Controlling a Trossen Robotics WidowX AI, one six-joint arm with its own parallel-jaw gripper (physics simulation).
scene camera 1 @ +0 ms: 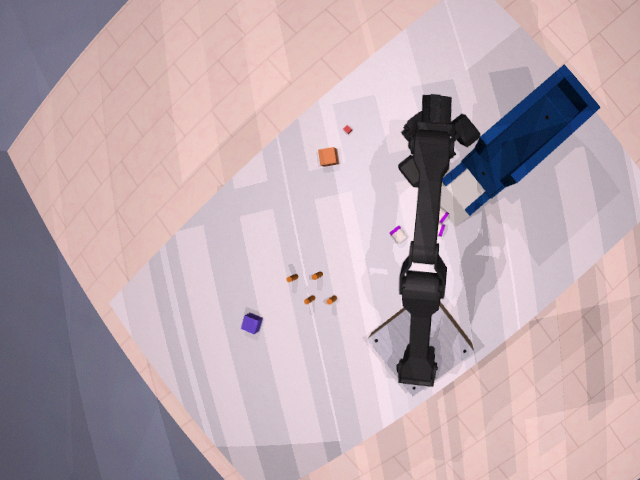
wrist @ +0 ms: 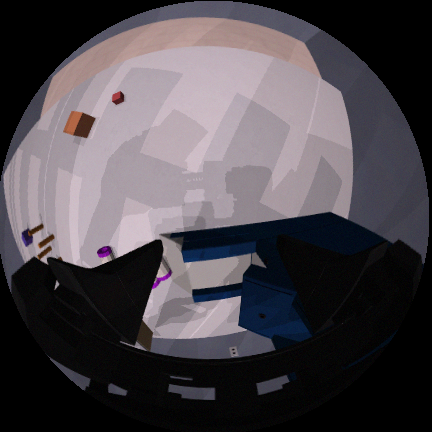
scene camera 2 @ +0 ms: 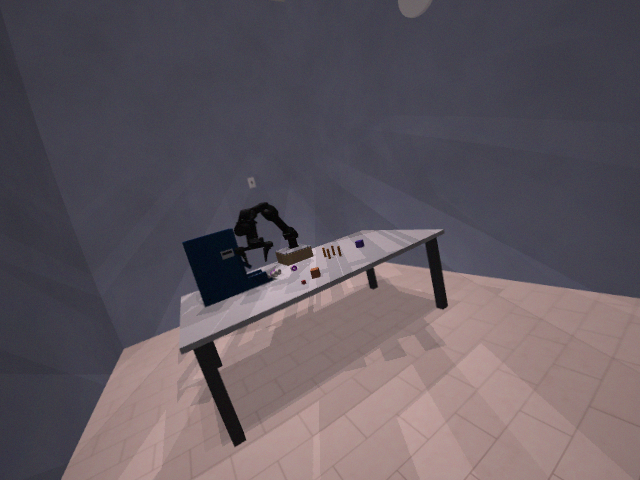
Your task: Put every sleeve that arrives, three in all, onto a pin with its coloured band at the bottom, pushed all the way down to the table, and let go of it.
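Three white sleeves with purple bands lie on their sides. One sleeve (scene camera 1: pixel 398 235) (scene camera 2: pixel 294 268) (wrist: pixel 104 251) lies apart, its band facing away from the chute. The second sleeve (scene camera 1: pixel 444 217) and third sleeve (scene camera 1: pixel 442 230) lie close together by the chute mouth, partly hidden by the arm; the wrist view shows them partly behind a finger. Several upright orange-brown pins (scene camera 1: pixel 317 275) (scene camera 2: pixel 333 251) (wrist: pixel 46 241) stand bare. My gripper (scene camera 1: pixel 438 150) (scene camera 2: pixel 257 263) (wrist: pixel 220 243) is open and empty, raised above the table beside the chute mouth, past the sleeves.
A blue chute (scene camera 1: pixel 524 103) (scene camera 2: pixel 214 273) (wrist: pixel 270 300) stands at the right in the overhead view. An orange cube (scene camera 1: pixel 328 156) (scene camera 2: pixel 315 272) (wrist: pixel 79 124), a small red cube (scene camera 1: pixel 347 129) (scene camera 2: pixel 303 282) (wrist: pixel 118 97) and a purple block (scene camera 1: pixel 251 323) (scene camera 2: pixel 359 243) (wrist: pixel 27 237) are on the table.
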